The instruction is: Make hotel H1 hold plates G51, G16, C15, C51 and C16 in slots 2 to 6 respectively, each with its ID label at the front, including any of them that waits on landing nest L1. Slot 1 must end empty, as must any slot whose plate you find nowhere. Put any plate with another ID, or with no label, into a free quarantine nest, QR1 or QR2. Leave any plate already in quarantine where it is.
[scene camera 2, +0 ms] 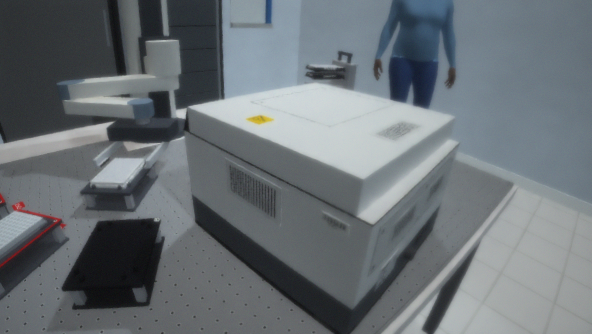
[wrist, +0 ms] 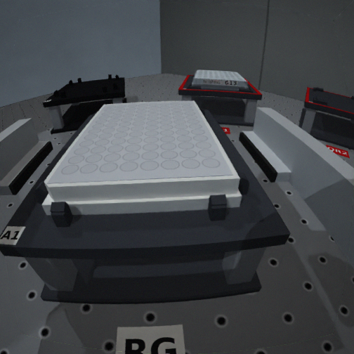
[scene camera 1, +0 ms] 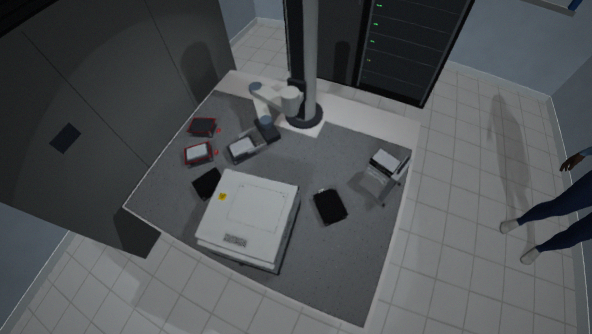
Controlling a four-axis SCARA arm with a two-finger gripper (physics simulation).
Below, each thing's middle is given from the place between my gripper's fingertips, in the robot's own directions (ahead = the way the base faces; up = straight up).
Now: hand 1 cm short of the dark regrip nest RG [wrist: 255, 223], 1 cm to the left of it and 2 cm above it. Also, from my hand: landing nest L1 [scene camera 2: 115, 249]: 28 cm ahead, 7 cm to the right, 2 cm below; black nest N6 [scene camera 1: 330, 205]: 15 cm ahead, 58 cm to the left, 2 cm below; plate labelled G13 [wrist: 218, 79]: 15 cm ahead, 25 cm to the right, 1 cm below.
